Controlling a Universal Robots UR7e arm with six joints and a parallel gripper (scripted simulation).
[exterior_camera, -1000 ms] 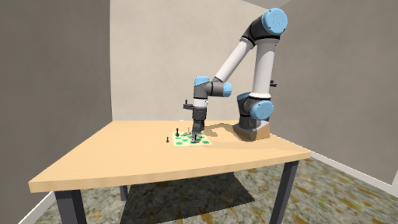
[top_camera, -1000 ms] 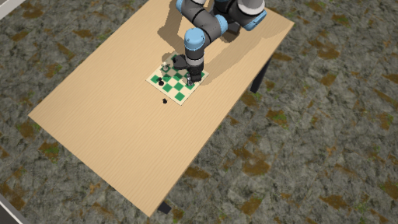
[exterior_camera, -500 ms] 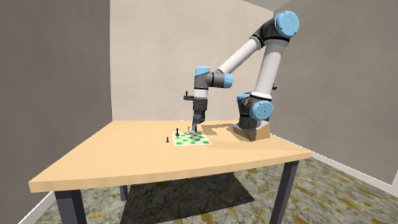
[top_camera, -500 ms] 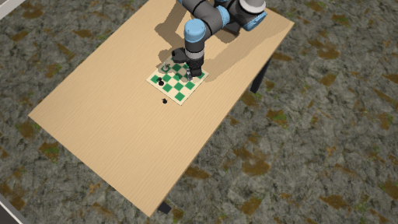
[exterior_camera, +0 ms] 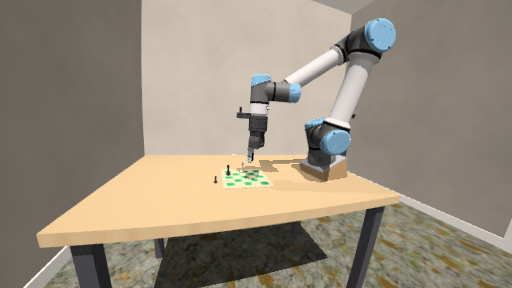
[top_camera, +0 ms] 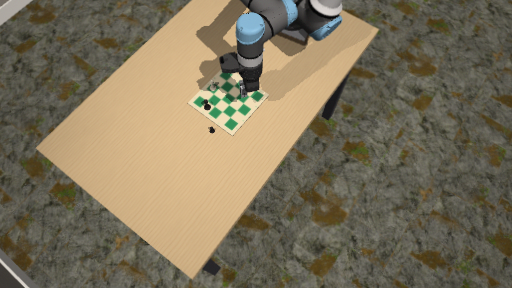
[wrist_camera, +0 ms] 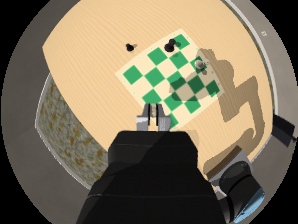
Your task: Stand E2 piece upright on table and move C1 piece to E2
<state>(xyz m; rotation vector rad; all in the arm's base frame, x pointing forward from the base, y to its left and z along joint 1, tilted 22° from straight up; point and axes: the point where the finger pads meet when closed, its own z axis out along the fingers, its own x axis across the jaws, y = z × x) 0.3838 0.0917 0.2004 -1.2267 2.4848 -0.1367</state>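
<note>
The chessboard is 7 cm to the right of my hand and 12 cm below it. Also, from my hand: small black piece: 14 cm ahead, 3 cm to the right, 11 cm below; small pale piece: 1 cm below.
</note>
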